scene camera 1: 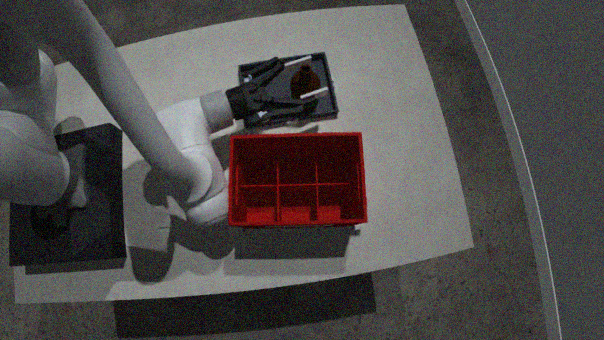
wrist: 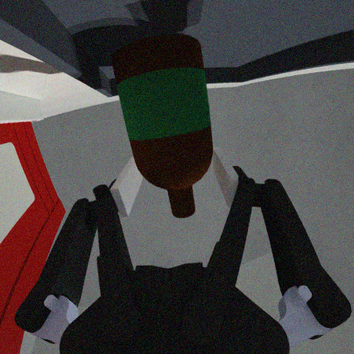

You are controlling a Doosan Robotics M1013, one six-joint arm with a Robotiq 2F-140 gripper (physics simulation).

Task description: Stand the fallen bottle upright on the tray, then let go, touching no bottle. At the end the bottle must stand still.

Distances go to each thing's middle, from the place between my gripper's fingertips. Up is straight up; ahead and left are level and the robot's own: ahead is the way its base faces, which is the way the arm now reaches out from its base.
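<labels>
The brown bottle (scene camera 1: 304, 81) is 30 mm behind my hand, 10 mm to the right of it and 30 mm below it. As for the dark grey tray (wrist: 226, 40), I find it 110 mm below my hand, 40 mm to the left of it and 80 mm behind it.
</labels>
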